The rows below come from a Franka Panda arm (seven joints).
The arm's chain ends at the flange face. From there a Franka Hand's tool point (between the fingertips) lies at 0.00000 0.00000 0.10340 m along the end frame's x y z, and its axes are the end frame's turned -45 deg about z.
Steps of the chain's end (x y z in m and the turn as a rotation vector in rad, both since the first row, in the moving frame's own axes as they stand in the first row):
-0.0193, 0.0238, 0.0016, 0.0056, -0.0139, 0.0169
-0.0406, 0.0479, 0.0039, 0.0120, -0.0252, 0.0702
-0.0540, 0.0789, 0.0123, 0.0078, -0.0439, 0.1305
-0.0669, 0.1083, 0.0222, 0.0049, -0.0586, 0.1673
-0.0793, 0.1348, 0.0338, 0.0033, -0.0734, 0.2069
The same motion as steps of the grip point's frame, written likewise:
-0.0311, 0.0018, 0.0016, 0.0138, -0.0059, 0.0169
-0.0634, 0.0024, 0.0039, 0.0263, -0.0093, 0.0702
-0.0964, 0.0137, 0.0122, 0.0366, -0.0255, 0.1305
-0.1274, 0.0243, 0.0220, 0.0449, -0.0380, 0.1673
-0.1559, 0.0332, 0.0335, 0.0542, -0.0496, 0.2069

